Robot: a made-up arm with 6 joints. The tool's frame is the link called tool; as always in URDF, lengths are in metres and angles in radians. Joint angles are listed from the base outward.
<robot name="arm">
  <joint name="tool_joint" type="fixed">
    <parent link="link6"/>
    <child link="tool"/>
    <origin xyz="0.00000 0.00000 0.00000"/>
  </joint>
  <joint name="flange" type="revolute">
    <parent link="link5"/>
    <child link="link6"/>
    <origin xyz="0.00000 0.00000 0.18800"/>
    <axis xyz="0 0 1"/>
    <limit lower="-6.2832" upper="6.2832"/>
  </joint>
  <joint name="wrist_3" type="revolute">
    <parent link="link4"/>
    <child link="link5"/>
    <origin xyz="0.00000 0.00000 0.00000"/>
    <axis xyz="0 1 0"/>
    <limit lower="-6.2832" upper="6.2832"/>
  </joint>
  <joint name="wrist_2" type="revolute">
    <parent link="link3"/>
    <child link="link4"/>
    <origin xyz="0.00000 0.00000 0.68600"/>
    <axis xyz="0 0 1"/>
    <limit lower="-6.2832" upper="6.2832"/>
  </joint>
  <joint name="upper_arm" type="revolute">
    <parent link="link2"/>
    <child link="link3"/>
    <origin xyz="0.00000 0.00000 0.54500"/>
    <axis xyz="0 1 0"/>
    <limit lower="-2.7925" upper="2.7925"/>
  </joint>
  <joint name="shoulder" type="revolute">
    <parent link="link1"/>
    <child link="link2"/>
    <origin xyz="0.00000 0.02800 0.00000"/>
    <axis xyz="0 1 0"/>
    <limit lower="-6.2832" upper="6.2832"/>
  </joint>
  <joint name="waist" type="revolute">
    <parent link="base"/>
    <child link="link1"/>
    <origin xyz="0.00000 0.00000 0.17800"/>
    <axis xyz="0 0 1"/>
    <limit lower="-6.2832" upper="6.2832"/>
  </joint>
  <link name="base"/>
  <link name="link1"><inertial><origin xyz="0.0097 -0.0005 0.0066"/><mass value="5.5"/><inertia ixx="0.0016" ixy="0" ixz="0" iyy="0.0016" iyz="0" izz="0.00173"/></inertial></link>
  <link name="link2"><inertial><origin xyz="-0.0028 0.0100 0.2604"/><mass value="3.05"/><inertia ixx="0.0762" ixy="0" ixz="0" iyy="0.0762" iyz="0" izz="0.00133"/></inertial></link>
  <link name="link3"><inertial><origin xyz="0.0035 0.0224 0.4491"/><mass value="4.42"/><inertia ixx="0.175" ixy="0" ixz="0" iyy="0.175" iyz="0" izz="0.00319"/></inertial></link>
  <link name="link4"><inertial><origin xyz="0.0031 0.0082 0.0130"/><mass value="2.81"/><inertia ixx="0.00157" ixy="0" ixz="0" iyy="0.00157" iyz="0" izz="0.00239"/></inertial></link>
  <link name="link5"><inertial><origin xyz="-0.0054 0.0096 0.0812"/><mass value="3.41"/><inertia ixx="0.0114" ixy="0" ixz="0" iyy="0.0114" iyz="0" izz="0.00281"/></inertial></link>
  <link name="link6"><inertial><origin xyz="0.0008 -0.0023 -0.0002"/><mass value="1.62"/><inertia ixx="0.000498" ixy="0" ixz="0" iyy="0.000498" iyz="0" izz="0.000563"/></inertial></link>
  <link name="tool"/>
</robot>
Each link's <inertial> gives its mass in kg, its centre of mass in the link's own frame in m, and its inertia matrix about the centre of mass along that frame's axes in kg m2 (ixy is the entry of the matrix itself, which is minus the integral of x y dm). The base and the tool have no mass. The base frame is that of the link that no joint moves.
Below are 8 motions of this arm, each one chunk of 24 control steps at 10 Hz.
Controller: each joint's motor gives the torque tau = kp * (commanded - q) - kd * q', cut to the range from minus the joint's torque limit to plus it. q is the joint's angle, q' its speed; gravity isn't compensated. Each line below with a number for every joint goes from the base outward.
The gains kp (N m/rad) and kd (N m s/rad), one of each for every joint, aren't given. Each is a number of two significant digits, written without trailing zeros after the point. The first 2 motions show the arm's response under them.
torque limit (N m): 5.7 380 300 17 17 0.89
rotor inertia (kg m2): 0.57 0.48 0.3 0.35 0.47 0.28
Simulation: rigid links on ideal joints. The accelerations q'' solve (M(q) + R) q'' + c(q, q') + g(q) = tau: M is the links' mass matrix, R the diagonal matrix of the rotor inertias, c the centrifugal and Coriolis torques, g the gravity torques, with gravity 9.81 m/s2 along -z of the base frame. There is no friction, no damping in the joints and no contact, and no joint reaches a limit. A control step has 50 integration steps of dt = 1/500 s. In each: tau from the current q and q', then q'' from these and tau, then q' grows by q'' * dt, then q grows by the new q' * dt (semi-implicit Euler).
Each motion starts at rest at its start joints. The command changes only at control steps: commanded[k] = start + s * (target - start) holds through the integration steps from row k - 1 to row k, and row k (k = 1, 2, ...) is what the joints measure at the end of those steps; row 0 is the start. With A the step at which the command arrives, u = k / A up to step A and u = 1 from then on. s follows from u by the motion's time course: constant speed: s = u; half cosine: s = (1 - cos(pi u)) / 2; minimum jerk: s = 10 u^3 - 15 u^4 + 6 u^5; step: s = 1 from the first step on.
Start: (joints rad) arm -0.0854 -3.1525 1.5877 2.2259 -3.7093 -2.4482
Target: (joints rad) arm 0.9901 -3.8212 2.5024 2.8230 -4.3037 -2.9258
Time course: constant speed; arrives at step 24
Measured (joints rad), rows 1 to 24:
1: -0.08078 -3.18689 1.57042 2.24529 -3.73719 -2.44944
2: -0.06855 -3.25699 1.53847 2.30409 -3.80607 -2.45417
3: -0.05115 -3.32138 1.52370 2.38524 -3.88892 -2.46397
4: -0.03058 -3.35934 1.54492 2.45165 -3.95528 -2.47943
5: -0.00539 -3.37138 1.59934 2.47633 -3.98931 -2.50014
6: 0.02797 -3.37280 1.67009 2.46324 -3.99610 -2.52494
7: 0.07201 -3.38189 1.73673 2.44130 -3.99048 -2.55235
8: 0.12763 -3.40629 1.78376 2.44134 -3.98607 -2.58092
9: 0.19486 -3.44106 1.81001 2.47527 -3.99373 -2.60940
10: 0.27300 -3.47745 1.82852 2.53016 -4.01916 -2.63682
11: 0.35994 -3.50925 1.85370 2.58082 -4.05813 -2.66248
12: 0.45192 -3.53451 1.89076 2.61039 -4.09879 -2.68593
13: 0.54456 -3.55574 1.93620 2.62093 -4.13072 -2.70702
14: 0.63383 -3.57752 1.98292 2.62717 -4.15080 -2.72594
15: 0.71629 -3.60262 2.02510 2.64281 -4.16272 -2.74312
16: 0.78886 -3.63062 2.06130 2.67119 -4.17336 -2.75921
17: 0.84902 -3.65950 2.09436 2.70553 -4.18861 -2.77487
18: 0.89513 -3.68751 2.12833 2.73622 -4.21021 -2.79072
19: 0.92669 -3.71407 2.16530 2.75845 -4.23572 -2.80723
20: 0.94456 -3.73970 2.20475 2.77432 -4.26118 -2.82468
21: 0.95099 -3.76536 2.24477 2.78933 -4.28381 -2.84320
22: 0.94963 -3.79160 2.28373 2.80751 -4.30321 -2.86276
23: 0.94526 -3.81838 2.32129 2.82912 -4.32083 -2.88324
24: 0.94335 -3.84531 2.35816 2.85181 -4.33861 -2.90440
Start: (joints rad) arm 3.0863 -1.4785 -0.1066 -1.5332 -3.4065 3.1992
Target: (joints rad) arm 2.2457 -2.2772 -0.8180 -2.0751 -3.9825 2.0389
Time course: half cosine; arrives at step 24
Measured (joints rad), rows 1 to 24:
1: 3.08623 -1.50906 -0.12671 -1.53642 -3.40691 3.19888
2: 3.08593 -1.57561 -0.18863 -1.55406 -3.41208 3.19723
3: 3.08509 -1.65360 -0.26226 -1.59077 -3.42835 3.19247
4: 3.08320 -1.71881 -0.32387 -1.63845 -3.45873 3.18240
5: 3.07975 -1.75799 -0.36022 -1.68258 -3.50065 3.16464
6: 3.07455 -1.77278 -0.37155 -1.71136 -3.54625 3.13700
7: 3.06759 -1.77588 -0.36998 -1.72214 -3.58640 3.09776
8: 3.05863 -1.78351 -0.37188 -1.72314 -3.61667 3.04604
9: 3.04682 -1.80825 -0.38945 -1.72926 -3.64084 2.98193
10: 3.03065 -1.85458 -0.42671 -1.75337 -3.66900 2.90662
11: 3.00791 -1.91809 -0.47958 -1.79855 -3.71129 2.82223
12: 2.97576 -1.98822 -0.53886 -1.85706 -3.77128 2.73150
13: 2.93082 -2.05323 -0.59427 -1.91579 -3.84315 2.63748
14: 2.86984 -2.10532 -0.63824 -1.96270 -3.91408 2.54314
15: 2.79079 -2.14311 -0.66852 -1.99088 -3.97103 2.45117
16: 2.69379 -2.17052 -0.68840 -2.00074 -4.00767 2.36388
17: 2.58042 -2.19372 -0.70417 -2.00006 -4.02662 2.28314
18: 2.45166 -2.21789 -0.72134 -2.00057 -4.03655 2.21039
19: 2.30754 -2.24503 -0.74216 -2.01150 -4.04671 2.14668
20: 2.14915 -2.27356 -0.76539 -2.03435 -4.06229 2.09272
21: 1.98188 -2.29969 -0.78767 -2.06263 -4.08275 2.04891
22: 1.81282 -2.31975 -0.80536 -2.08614 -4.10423 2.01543
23: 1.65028 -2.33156 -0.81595 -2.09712 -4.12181 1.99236
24: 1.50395 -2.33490 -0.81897 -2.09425 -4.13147 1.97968
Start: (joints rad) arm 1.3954 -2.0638 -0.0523 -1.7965 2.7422 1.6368
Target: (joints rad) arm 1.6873 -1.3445 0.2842 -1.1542 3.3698 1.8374
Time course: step
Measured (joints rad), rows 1 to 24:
1: 1.40206 -1.97126 -0.08027 -1.64793 2.86225 1.64871
2: 1.41946 -1.74514 -0.05971 -1.28497 3.15793 1.67989
3: 1.43927 -1.50987 0.12024 -0.96163 3.48750 1.72339
4: 1.46007 -1.32691 0.29832 -0.88721 3.67942 1.77242
5: 1.48215 -1.24315 0.39837 -1.06015 3.63938 1.82127
6: 1.49793 -1.25797 0.39715 -1.28338 3.44557 1.86516
7: 1.51159 -1.34023 0.31007 -1.34791 3.26753 1.89959
8: 1.53102 -1.45284 0.18917 -1.24046 3.21432 1.92087
9: 1.55666 -1.55405 0.08561 -1.09630 3.29378 1.92730
10: 1.58571 -1.61046 0.02810 -1.01602 3.44701 1.91955
11: 1.61484 -1.61211 0.02443 -1.00551 3.58282 1.90046
12: 1.64203 -1.57061 0.06429 -1.03170 3.63199 1.87435
13: 1.66740 -1.50902 0.12556 -1.07324 3.58465 1.84608
14: 1.69200 -1.45207 0.18427 -1.11898 3.47984 1.82014
15: 1.71687 -1.41779 0.22193 -1.15405 3.37457 1.79987
16: 1.74269 -1.41275 0.22964 -1.16559 3.31466 1.78708
17: 1.76918 -1.43257 0.21029 -1.15476 3.31540 1.78206
18: 1.79523 -1.46585 0.17595 -1.13336 3.36137 1.78387
19: 1.81964 -1.49909 0.14132 -1.11159 3.42210 1.79085
20: 1.84150 -1.52130 0.11790 -1.09386 3.46962 1.80102
21: 1.86037 -1.52721 0.11106 -1.08322 3.48922 1.81247
22: 1.87619 -1.51803 0.11974 -1.08339 3.48123 1.82360
23: 1.88918 -1.49980 0.13802 -1.09515 3.45591 1.83323
24: 1.89954 -1.48040 0.15803 -1.11314 3.42631 1.84063

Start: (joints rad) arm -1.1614 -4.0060 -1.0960 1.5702 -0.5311 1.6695
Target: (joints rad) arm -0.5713 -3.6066 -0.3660 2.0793 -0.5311 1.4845
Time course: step
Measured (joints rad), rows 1 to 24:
1: -1.15969 -3.96950 -0.84574 1.63988 -0.51969 1.66019
2: -1.15997 -3.77925 -0.46186 1.89341 -0.40525 1.63248
3: -1.15898 -3.48792 -0.17574 2.21745 -0.28508 1.58946
4: -1.07782 -3.25567 0.01031 2.40480 -0.35486 1.53836
5: -0.74496 -3.13529 0.03823 2.43056 -0.55432 1.48606
6: -0.36829 -3.19282 0.03132 2.35083 -0.75590 1.43925
7: -0.14027 -3.35424 -0.09409 2.20265 -0.84964 1.40411
8: -0.10491 -3.54681 -0.27563 2.07995 -0.67925 1.38326
9: -0.10768 -3.69769 -0.42892 2.00255 -0.38367 1.37807
10: -0.11482 -3.75828 -0.51217 1.97150 -0.18925 1.38780
11: -0.12026 -3.73094 -0.49284 2.00081 -0.18119 1.40907
12: -0.12789 -3.64336 -0.38910 2.06301 -0.30853 1.43684
13: -0.14868 -3.52934 -0.26380 2.12952 -0.47097 1.46566
14: -0.20364 -3.43197 -0.16707 2.19561 -0.59344 1.49093
15: -0.31473 -3.38760 -0.12478 2.24854 -0.65350 1.50969
16: -0.45239 -3.40611 -0.14330 2.26375 -0.65277 1.52073
17: -0.56045 -3.46961 -0.20648 2.22635 -0.59645 1.52423
18: -0.63137 -3.54592 -0.28394 2.14516 -0.50872 1.52145
19: -0.68020 -3.60439 -0.34671 2.05969 -0.43169 1.51424
20: -0.71716 -3.62729 -0.37445 2.01529 -0.39948 1.50452
21: -0.74774 -3.61318 -0.36089 2.02838 -0.41689 1.49394
22: -0.77553 -3.57297 -0.31729 2.08022 -0.46387 1.48373
23: -0.80194 -3.52426 -0.26535 2.13848 -0.51570 1.47475
24: -0.82446 -3.48547 -0.22520 2.17847 -0.55659 1.46760

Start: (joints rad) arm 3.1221 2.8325 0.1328 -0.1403 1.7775 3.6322
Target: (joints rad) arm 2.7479 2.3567 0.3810 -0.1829 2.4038 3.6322
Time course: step
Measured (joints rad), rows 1 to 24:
1: 3.12570 2.57774 0.50103 -0.15192 1.80809 3.63325
2: 3.11354 2.46974 0.45814 -0.17161 2.03818 3.63461
3: 3.08987 2.38243 0.36792 -0.18345 2.27410 3.63630
4: 3.05732 2.32587 0.31839 -0.18251 2.43041 3.63771
5: 3.01419 2.32098 0.31643 -0.17475 2.48997 3.63838
6: 2.95531 2.35992 0.35277 -0.17011 2.45500 3.63836
7: 2.87306 2.41666 0.40548 -0.17463 2.34969 3.63808
8: 2.76426 2.46237 0.44978 -0.18654 2.22403 3.63797
9: 2.64311 2.47930 0.46761 -0.19665 2.13520 3.63820
10: 2.53733 2.46659 0.45536 -0.19586 2.11440 3.63869
11: 2.46250 2.43623 0.42509 -0.18686 2.15333 3.63925
12: 2.41430 2.40496 0.39495 -0.17975 2.22112 3.63969
13: 2.38352 2.38663 0.37818 -0.18010 2.28559 3.63984
14: 2.36463 2.38681 0.37901 -0.18582 2.32327 3.63964
15: 2.35637 2.40186 0.39356 -0.19130 2.32390 3.63919
16: 2.36086 2.42234 0.41316 -0.19277 2.29303 3.63865
17: 2.38214 2.43838 0.42865 -0.19044 2.24913 3.63818
18: 2.42314 2.44400 0.43407 -0.18723 2.21374 3.63790
19: 2.48246 2.43875 0.42876 -0.18604 2.20058 3.63783
20: 2.55295 2.42676 0.41687 -0.18670 2.21067 3.63795
21: 2.62704 2.41423 0.40471 -0.18701 2.23508 3.63815
22: 2.70046 2.40650 0.39743 -0.18516 2.26123 3.63833
23: 2.77160 2.40592 0.39707 -0.18119 2.27838 3.63842
24: 2.83972 2.41140 0.40246 -0.17674 2.28126 3.63838

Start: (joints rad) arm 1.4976 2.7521 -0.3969 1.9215 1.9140 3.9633
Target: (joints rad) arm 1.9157 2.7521 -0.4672 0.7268 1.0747 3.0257
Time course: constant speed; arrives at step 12
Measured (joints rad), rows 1 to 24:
1: 1.49291 2.76387 -0.37586 1.87664 1.86612 3.95833
2: 1.48184 2.79803 -0.34401 1.74191 1.74773 3.94053
3: 1.47366 2.83301 -0.31299 1.54260 1.60132 3.90506
4: 1.48060 2.85568 -0.29518 1.34063 1.47122 3.85003
5: 1.50821 2.86089 -0.29540 1.19362 1.38508 3.77597
6: 1.55158 2.85025 -0.31185 1.12031 1.34012 3.68536
7: 1.60193 2.83026 -0.33798 1.09370 1.31109 3.58215
8: 1.65334 2.80970 -0.36506 1.06658 1.27279 3.47120
9: 1.70405 2.79623 -0.38510 1.00438 1.21511 3.35762
10: 1.75507 2.79381 -0.39355 0.90085 1.14299 3.24611
11: 1.80821 2.80176 -0.39087 0.77309 1.06861 3.14041
12: 1.86499 2.81559 -0.38187 0.64595 1.00338 3.04290
13: 1.92297 2.82798 -0.36925 0.57497 0.96999 2.95953
14: 1.97826 2.83591 -0.36108 0.59056 0.97930 2.89814
15: 2.02983 2.83705 -0.36008 0.65087 1.01148 2.86272
16: 2.07697 2.83187 -0.36567 0.69765 1.03864 2.85349
17: 2.11737 2.82337 -0.37461 0.70514 1.04520 2.86742
18: 2.14798 2.81577 -0.38256 0.68601 1.03331 2.89910
19: 2.16649 2.81227 -0.38627 0.66678 1.01552 2.94179
20: 2.17197 2.81364 -0.38490 0.66259 1.00411 2.98846
21: 2.16483 2.81840 -0.37996 0.66984 1.00421 3.03275
22: 2.14642 2.82398 -0.37413 0.67612 1.01293 3.06958
23: 2.11854 2.82800 -0.36990 0.67382 1.02326 3.09565
24: 2.08314 2.82915 -0.36862 0.66537 1.02915 3.10947

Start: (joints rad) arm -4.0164 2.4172 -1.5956 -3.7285 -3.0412 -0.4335
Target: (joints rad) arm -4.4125 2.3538 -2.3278 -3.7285 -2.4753 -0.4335
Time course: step
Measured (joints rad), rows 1 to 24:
1: -4.02008 2.53442 -1.93702 -3.70207 -2.78700 -0.43239
2: -4.03790 2.44330 -2.26497 -3.67372 -2.44107 -0.43138
3: -4.08679 2.33006 -2.43658 -3.70093 -2.26141 -0.43084
4: -4.17165 2.36020 -2.47402 -3.78480 -2.29987 -0.43080
5: -4.27136 2.39449 -2.38421 -3.83996 -2.49078 -0.43198
6: -4.36190 2.41748 -2.28368 -3.79507 -2.64766 -0.43385
7: -4.43885 2.43318 -2.24604 -3.69756 -2.67128 -0.43578
8: -4.50737 2.43068 -2.26122 -3.63953 -2.59663 -0.43754
9: -4.56877 2.41725 -2.29292 -3.65671 -2.51105 -0.43901
10: -4.62119 2.40829 -2.31648 -3.71808 -2.47338 -0.44005
11: -4.66224 2.40743 -2.32361 -3.76958 -2.49103 -0.44061
12: -4.68866 2.41029 -2.31855 -3.77783 -2.53493 -0.44074
13: -4.69733 2.41322 -2.31044 -3.74894 -2.56930 -0.44049
14: -4.68697 2.41470 -2.30547 -3.71457 -2.57638 -0.43998
15: -4.65857 2.41468 -2.30454 -3.70088 -2.56155 -0.43931
16: -4.61497 2.41397 -2.30556 -3.71029 -2.54159 -0.43858
17: -4.56028 2.41341 -2.30658 -3.72735 -2.53030 -0.43788
18: -4.49896 2.41332 -2.30687 -3.73609 -2.53149 -0.43729
19: -4.43509 2.41353 -2.30658 -3.73190 -2.54046 -0.43687
20: -4.37227 2.41379 -2.30621 -3.72120 -2.54985 -0.43668
21: -4.31385 2.41390 -2.30621 -3.71312 -2.55486 -0.43672
22: -4.26314 2.41381 -2.30675 -3.71196 -2.55505 -0.43698
23: -4.22317 2.41358 -2.30772 -3.71571 -2.55295 -0.43740
24: -4.19634 2.41331 -2.30880 -3.71970 -2.55140 -0.43789

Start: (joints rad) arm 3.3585 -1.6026 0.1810 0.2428 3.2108 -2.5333
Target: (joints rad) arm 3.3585 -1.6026 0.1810 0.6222 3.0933 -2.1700
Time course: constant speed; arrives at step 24
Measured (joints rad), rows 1 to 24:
1: 3.35836 -1.63243 0.16159 0.24948 3.21598 -2.53239
2: 3.35802 -1.69365 0.10092 0.27073 3.24734 -2.52929
3: 3.35756 -1.76025 0.03395 0.30181 3.31438 -2.52333
4: 3.35688 -1.80752 -0.01356 0.32869 3.39925 -2.51429
5: 3.35617 -1.82220 -0.02909 0.34134 3.46546 -2.50217
6: 3.35581 -1.80584 -0.01374 0.34335 3.48194 -2.48708
7: 3.35603 -1.77080 0.02051 0.34742 3.44203 -2.46928
8: 3.35678 -1.73344 0.05758 0.36242 3.36425 -2.44927
9: 3.35784 -1.70742 0.08404 0.38653 3.28086 -2.42774
10: 3.35875 -1.69942 0.09284 0.41171 3.22301 -2.40559
11: 3.35914 -1.70841 0.08443 0.43223 3.20754 -2.38378
12: 3.35895 -1.72785 0.06519 0.44781 3.23142 -2.36320
13: 3.35843 -1.74900 0.04403 0.46083 3.27628 -2.34446
14: 3.35789 -1.76420 0.02864 0.47300 3.31881 -2.32785
15: 3.35762 -1.76935 0.02318 0.48522 3.34103 -2.31328
16: 3.35775 -1.76461 0.02758 0.49858 3.33637 -2.30035
17: 3.35824 -1.75358 0.03837 0.51427 3.30985 -2.28846
18: 3.35894 -1.74135 0.05054 0.53238 3.27356 -2.27697
19: 3.35963 -1.73243 0.05959 0.55158 3.24048 -2.26528
20: 3.36013 -1.72928 0.06297 0.57018 3.21961 -2.25296
21: 3.36036 -1.73188 0.06057 0.58728 3.21353 -2.23978
22: 3.36034 -1.73821 0.05435 0.60299 3.21892 -2.22566
23: 3.36019 -1.74534 0.04723 0.61791 3.22909 -2.21069
24: 3.36005 -1.75061 0.04189 0.63260 3.23710 -2.19503

